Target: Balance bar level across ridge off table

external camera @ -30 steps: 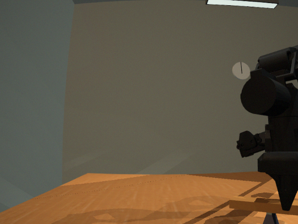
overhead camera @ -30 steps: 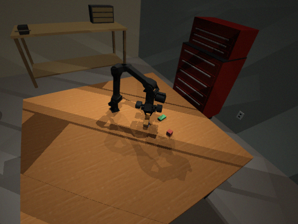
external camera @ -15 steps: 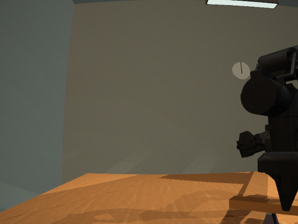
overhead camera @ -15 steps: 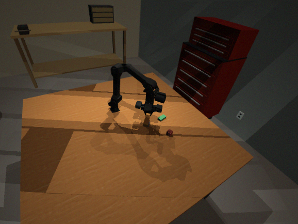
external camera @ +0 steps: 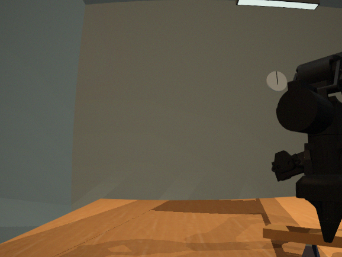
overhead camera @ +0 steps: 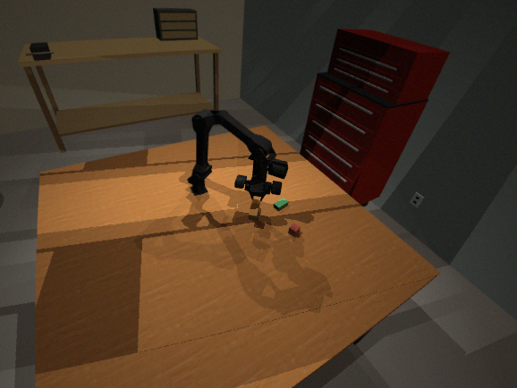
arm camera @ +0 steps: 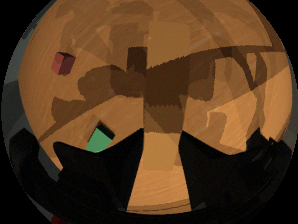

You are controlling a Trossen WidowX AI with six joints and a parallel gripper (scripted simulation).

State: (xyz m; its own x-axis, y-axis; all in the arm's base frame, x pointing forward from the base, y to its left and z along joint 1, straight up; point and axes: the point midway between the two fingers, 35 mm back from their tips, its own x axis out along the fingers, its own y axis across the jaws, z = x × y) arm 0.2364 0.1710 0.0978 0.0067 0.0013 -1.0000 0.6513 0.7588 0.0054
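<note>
My gripper tip is now 20 mm to the left of the bar and 20 mm short of it. From my gripper tip the other things lie so: red block (180 mm ahead, 80 mm to the left, 50 mm below); green block (120 mm to the left, 60 mm below, 20 mm ahead).
</note>
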